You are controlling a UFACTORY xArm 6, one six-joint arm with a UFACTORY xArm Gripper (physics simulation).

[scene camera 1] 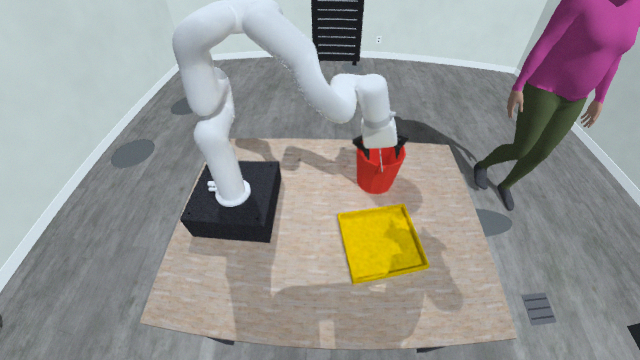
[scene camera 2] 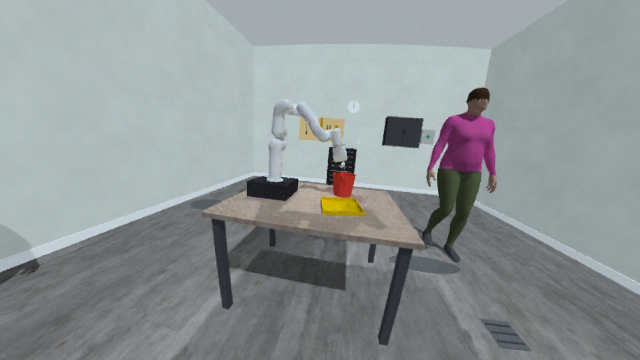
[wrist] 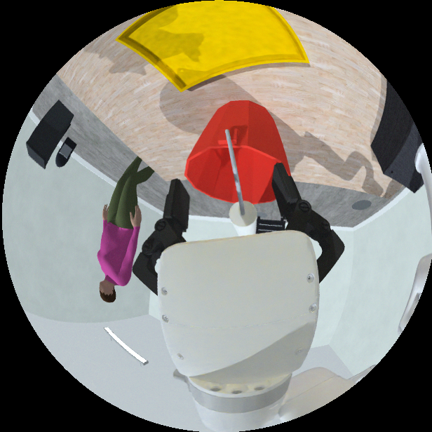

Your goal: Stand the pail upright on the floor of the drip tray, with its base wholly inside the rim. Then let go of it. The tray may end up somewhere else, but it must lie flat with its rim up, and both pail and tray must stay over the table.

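Places are measured from the arm's base along level axes (x up, y back, z right), in metres.
Pixels of known places: gripper, fingertip midpoint: (scene camera 1: 382,155) (scene camera 2: 342,168); arm's base, origin of the base link: (scene camera 1: 233,192) (scene camera 2: 274,180).
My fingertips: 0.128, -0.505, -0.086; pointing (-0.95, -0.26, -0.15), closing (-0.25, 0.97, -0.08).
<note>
For each thing: its top centre in the pictures, then the offset to it from my fingertips, as dx, dy, dz. "spot": a spot on its surface instead. Level surfaces: height alone.
- red pail, surface spot: (scene camera 1: 376,179) (scene camera 2: 341,185) spot: -0.138, -0.003, -0.020
- yellow drip tray, middle of its top: (scene camera 1: 382,239) (scene camera 2: 340,203) -0.211, -0.022, +0.185
- wooden table, its level: dx -0.235
The red pail (scene camera 1: 376,179) (scene camera 2: 343,185) (wrist: 245,117) stands upright on the table behind the drip tray, outside it. Its thin wire handle (scene camera 1: 381,162) (wrist: 234,165) rises from it to a white grip (wrist: 243,214), close under the gripper body. The yellow drip tray (scene camera 1: 362,245) (scene camera 2: 340,206) (wrist: 235,35) lies flat, rim up, with no object on its floor. My gripper (scene camera 1: 383,155) (wrist: 227,179) is open above the pail, with its black fingers on both sides of the handle. In the wrist view the grip is nearer the right finger. The grip is mostly hidden in scene camera 1.
The wooden table (scene camera 1: 305,300) (scene camera 2: 270,220) bears the black base block (scene camera 1: 230,227) (scene camera 2: 272,189) of the arm at the left. A person in a pink top (scene camera 1: 575,55) (scene camera 2: 467,145) (wrist: 117,250) stands on the floor beyond the table's right side. The pail is near the table's back edge.
</note>
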